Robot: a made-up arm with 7 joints. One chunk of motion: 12 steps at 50 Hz.
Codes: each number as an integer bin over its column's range. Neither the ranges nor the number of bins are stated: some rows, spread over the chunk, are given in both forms.
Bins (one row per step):
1: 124 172 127 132 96 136
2: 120 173 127 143 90 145
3: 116 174 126 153 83 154
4: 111 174 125 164 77 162
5: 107 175 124 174 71 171
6: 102 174 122 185 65 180
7: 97 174 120 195 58 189
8: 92 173 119 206 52 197
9: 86 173 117 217 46 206
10: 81 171 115 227 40 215
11: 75 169 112 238 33 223
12: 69 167 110 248 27 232
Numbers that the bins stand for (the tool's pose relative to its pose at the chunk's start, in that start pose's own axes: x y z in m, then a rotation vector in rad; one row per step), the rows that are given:
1: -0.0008 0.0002 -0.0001 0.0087 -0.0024 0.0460
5: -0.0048 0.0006 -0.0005 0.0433 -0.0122 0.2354
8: -0.0084 0.0004 -0.0013 0.0696 -0.0196 0.3761
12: -0.0138 -0.0004 -0.0027 0.1042 -0.0294 0.5655
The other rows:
2: -0.0018 0.0004 -0.0001 0.0178 -0.0047 0.0947
3: -0.0027 0.0005 -0.0002 0.0260 -0.0075 0.1434
4: -0.0039 0.0005 -0.0004 0.0351 -0.0098 0.1867
6: -0.0060 0.0005 -0.0009 0.0524 -0.0145 0.2841
7: -0.0072 0.0005 -0.0012 0.0606 -0.0173 0.3328
9: -0.0098 0.0004 -0.0016 0.0787 -0.0220 0.4248
10: -0.0109 0.0001 -0.0020 0.0869 -0.0243 0.4735
11: -0.0124 -0.0001 -0.0024 0.0960 -0.0271 0.5168

